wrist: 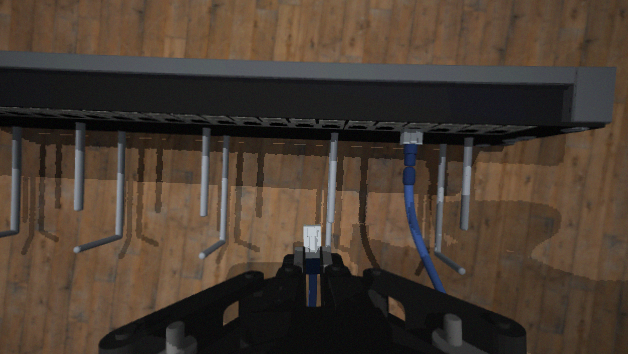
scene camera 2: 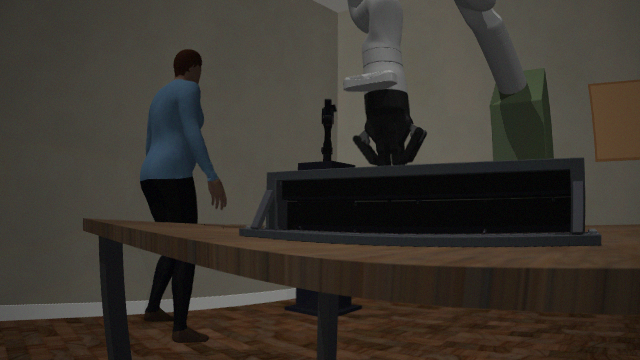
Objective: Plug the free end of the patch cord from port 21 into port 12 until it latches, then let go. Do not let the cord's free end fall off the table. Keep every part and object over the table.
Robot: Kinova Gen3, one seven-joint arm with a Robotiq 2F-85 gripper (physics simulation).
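Pixels of known places: gripper, fingertip midpoint: [wrist: 312, 260]; arm's base, link origin: [scene camera 2: 512, 84].
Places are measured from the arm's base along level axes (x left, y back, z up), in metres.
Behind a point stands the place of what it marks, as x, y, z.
My gripper [scene camera 2: 391, 164] [wrist: 312, 260] {-0.144, -0.470, -0.308} is shut on the patch cord's free end. The clear plug [wrist: 312, 238] {-0.144, -0.487, -0.303} sticks out past the fingertips toward the patch panel [wrist: 280, 97] {-0.122, -0.574, -0.283}, with a gap between plug and panel. Blue cord [wrist: 312, 290] {-0.145, -0.451, -0.305} runs back between the fingers. The cord's other plug [wrist: 411, 138] {-0.203, -0.556, -0.299} sits in a port right of my gripper, with a blue boot and cord [wrist: 415, 225] {-0.210, -0.500, -0.301} leading off under the right finger linkage. Port numbers cannot be read. In scene camera 2 the panel frame [scene camera 2: 425, 166] {-0.033, -0.593, -0.285} hides the fingertips' lower part and the cord.
Grey rods [wrist: 204, 172] {-0.057, -0.527, -0.326} [wrist: 332, 180] {-0.156, -0.526, -0.326} [wrist: 466, 185] {-0.255, -0.527, -0.327} stick out from below the ports, some with bent ends; one is close to the right fingertip. The panel stands on the wooden table [scene camera 2: 200, 242] {-0.224, -0.787, -0.384}. A person [scene camera 2: 172, 130] in a blue top stands beyond the table at the left.
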